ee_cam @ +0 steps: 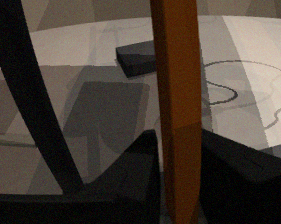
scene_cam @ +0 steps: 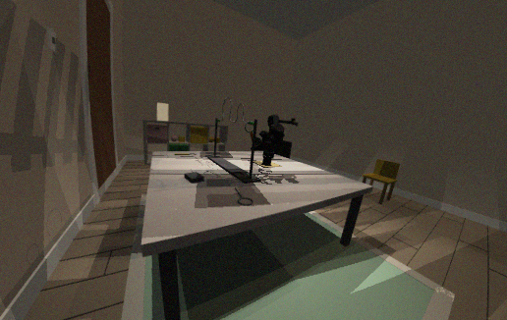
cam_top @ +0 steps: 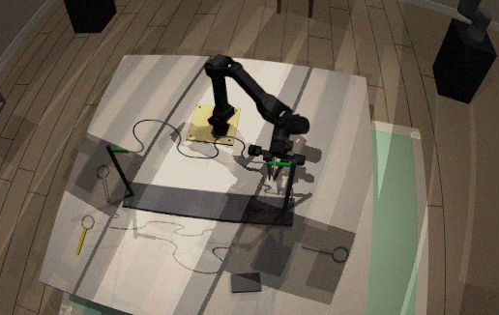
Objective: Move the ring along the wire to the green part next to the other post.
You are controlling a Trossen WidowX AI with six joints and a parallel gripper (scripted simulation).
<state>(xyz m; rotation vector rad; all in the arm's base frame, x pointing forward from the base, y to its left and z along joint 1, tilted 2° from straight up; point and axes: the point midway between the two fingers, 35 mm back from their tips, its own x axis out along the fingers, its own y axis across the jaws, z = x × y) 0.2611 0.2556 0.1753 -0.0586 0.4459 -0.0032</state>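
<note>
My gripper tip is now 90 mm below the orange-handled ring and 10 mm short of it. Also, from my gripper tip: yellow-handled ring: 690 mm to the right, 310 mm ahead, 170 mm below; then dark block: 330 mm ahead, 160 mm below, 10 mm to the right.
</note>
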